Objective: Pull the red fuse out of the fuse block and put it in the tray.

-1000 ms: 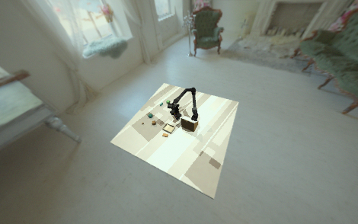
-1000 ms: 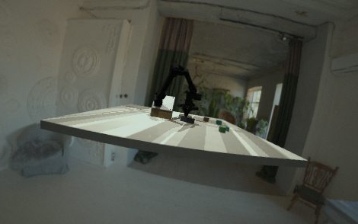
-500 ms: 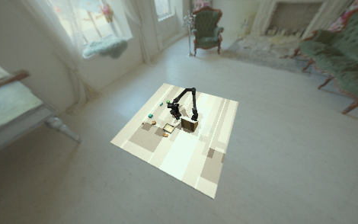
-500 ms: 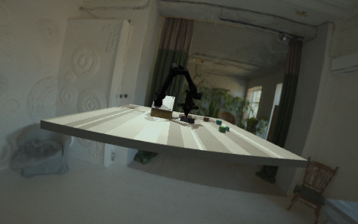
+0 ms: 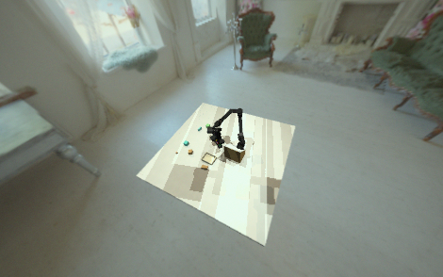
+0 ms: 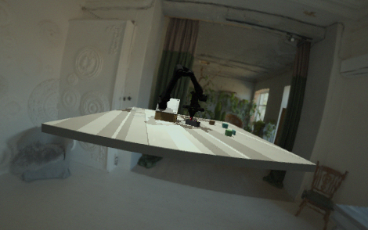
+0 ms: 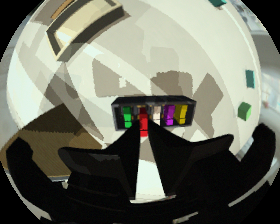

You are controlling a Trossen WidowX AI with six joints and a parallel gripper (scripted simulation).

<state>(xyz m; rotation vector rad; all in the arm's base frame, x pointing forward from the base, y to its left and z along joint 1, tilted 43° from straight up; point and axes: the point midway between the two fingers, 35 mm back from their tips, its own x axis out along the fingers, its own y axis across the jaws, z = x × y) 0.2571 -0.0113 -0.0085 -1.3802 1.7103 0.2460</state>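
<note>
Right now the tray is 200 mm to the left of my gripper tip and 50 mm below it. The rest, counted from my gripper tip: red fuse: 10 mm below.
</note>
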